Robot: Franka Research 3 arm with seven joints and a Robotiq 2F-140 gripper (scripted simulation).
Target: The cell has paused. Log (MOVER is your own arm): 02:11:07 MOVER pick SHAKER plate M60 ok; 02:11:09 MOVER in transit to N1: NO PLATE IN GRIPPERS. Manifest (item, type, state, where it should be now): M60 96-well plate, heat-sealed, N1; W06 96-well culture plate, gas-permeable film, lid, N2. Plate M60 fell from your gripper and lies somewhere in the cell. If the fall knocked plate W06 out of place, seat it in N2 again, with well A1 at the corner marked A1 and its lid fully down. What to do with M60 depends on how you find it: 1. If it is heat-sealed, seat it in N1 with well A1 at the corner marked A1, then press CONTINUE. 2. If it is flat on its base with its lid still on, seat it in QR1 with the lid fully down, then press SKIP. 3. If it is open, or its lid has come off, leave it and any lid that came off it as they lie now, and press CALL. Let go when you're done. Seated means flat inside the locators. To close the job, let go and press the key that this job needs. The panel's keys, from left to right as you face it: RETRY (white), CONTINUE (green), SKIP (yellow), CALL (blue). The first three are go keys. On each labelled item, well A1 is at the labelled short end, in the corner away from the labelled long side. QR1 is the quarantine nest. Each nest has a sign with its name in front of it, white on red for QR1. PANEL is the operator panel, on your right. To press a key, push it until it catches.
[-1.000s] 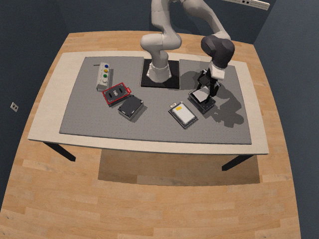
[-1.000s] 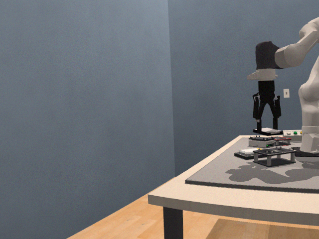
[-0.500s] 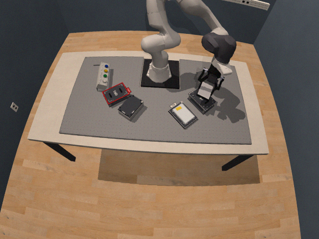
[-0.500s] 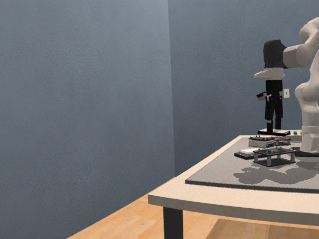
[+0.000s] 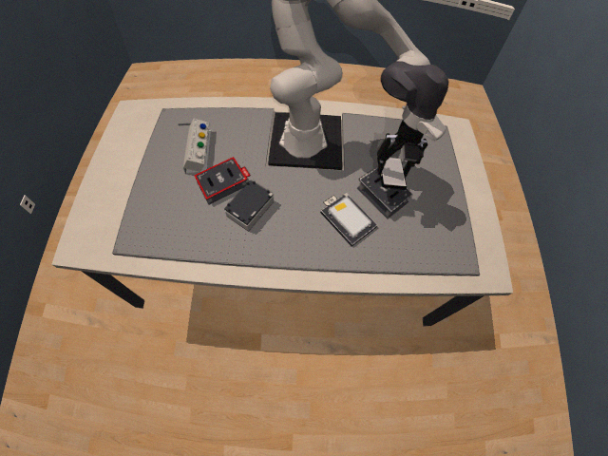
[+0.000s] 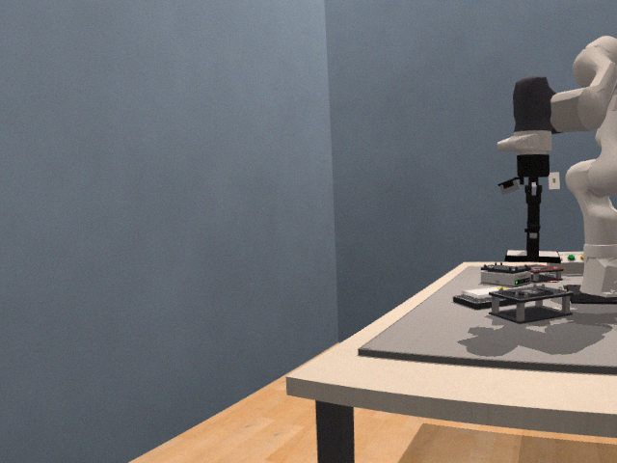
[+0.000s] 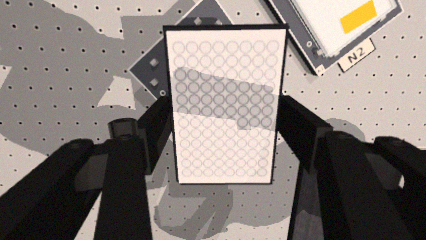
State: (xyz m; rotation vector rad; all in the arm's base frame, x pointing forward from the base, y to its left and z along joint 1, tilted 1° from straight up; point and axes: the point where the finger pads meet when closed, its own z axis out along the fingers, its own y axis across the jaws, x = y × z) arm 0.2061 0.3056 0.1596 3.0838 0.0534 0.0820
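The A1 mark is 90 mm behind my hand, 10 mm to the right of it and 110 mm below it. From my hand the other things lie so: plate W06: 120 mm ahead, 130 mm to the right, 130 mm below; then shaker block: 130 mm ahead, 480 mm to the right, 100 mm below; then plate M60: 20 mm below.
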